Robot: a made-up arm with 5 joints.
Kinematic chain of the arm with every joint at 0, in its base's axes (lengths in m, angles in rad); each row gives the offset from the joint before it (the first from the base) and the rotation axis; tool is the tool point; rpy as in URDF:
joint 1: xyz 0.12 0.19 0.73 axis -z
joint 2: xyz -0.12 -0.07 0 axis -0.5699 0.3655 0.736
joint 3: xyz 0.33 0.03 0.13 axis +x
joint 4: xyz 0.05 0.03 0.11 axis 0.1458 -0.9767 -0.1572
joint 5: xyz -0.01 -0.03 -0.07 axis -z
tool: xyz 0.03 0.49 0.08 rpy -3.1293 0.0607 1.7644
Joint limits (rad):
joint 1: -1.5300..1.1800
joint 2: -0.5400..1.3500
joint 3: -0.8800..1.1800
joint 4: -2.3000..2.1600
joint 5: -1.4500..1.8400
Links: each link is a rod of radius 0.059 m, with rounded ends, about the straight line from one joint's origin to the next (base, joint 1, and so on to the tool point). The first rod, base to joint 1, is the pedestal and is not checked.
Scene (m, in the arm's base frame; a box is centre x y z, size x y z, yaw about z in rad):
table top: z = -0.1
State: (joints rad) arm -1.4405 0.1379 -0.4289 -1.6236 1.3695
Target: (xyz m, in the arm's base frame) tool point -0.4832 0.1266 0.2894
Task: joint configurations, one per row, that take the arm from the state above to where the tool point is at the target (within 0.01 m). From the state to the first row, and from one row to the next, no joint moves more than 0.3 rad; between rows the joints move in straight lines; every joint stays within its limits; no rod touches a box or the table.
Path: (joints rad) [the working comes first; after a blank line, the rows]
Joints at the target: -1.5300 1.2802 0.2585 -0.3957 0.7329
Straight joint move there: clear.

1: -1.4584 0.3664 -0.2914 -1.3780 1.2422
2: -1.4763 0.5948 -0.1539 -1.1325 1.1149
3: -1.4942 0.8233 -0.0165 -0.8869 0.9876
4: -1.5121 1.0517 0.1210 -0.6413 0.8602
5: -1.5300 1.2802 0.2585 -0.3957 0.7329

